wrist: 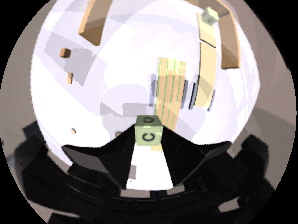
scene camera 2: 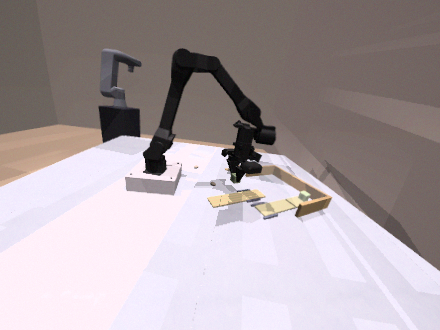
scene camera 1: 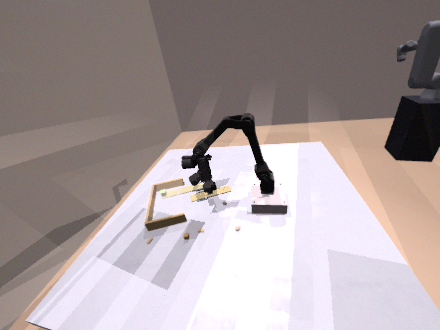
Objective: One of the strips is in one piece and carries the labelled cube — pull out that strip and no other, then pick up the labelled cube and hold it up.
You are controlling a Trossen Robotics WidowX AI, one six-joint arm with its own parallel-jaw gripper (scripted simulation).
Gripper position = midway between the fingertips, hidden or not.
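My gripper (scene camera 2: 235, 179): holding a labelled cube (wrist: 147, 131).
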